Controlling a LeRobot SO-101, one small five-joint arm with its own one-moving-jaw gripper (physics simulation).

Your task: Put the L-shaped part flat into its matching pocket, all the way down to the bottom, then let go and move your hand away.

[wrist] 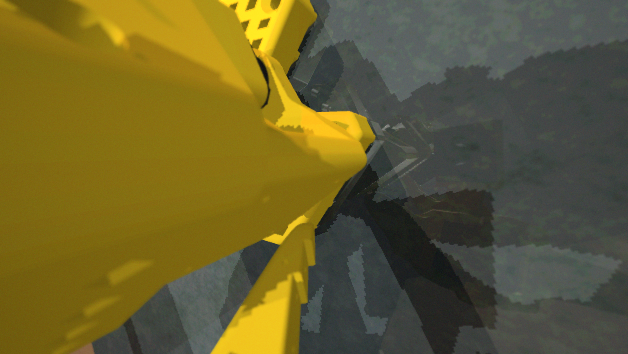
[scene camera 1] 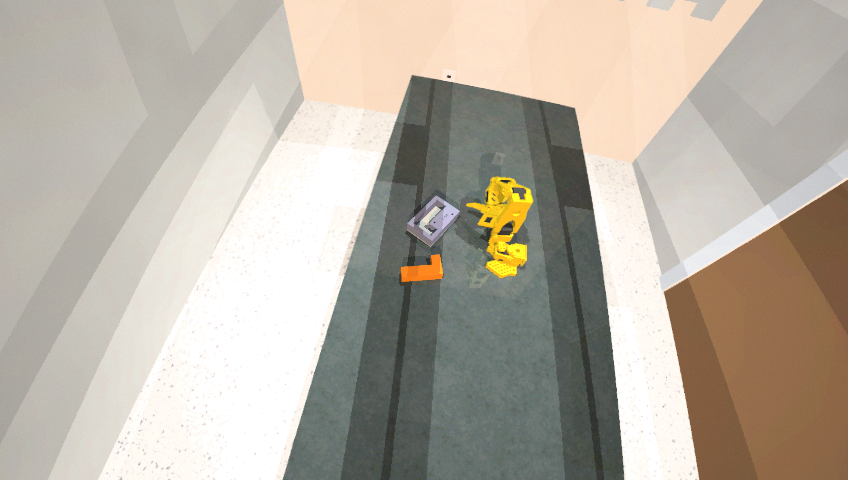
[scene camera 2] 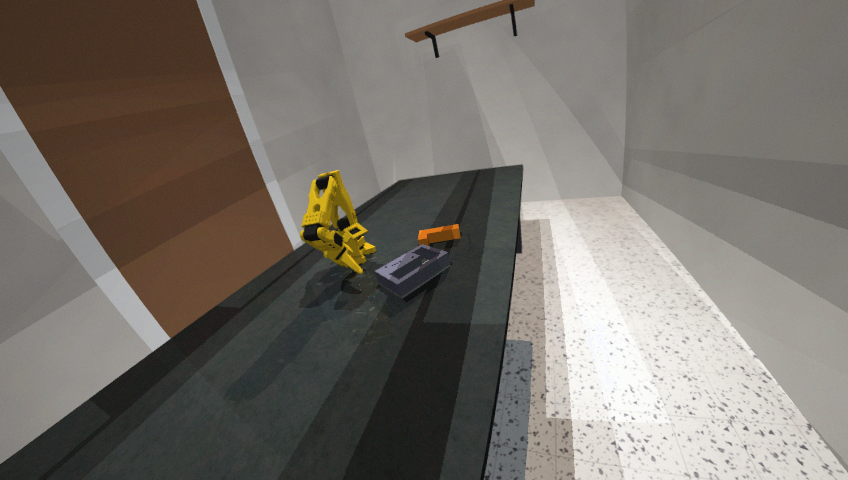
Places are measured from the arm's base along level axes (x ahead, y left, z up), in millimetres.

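Pixels of known places: hand, its tool point: (wrist: 314, 238) (scene camera 2: 349, 256); arm's base, origin of its link: (wrist: 293, 100) (scene camera 1: 494, 259) (scene camera 2: 363, 256).
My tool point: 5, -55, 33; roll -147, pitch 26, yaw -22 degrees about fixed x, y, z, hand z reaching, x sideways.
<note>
Ahead of a thing's pixels: the offset from my tool point to its top centre, as dx, dy, dz. Level surfaces: height alone.
The orange L-shaped part @(+203, +135, -3) (scene camera 1: 422, 270) (scene camera 2: 438, 233) lies flat on the dark table @(dz -33) (scene camera 1: 493, 370) (scene camera 2: 295, 388), apart from everything else. The grey pocket block @(+192, -27, +4) (scene camera 1: 434, 219) (scene camera 2: 412, 270) sits just behind it in scene camera 1, with its L-shaped recess empty. My yellow gripper (scene camera 1: 477, 213) (scene camera 2: 361, 257) (wrist: 346, 211) is open and empty, low over the table to the right of the block, jaws pointing towards it. The wrist view shows only my jaws and the table surface; the part and the block are out of that view.
The table's long edge (scene camera 2: 504, 250) runs close beside the part and block, with speckled floor (scene camera 2: 594, 328) below. A brown panel (scene camera 2: 146, 149) stands behind my arm. A wall shelf (scene camera 2: 468, 16) hangs high at the back.
</note>
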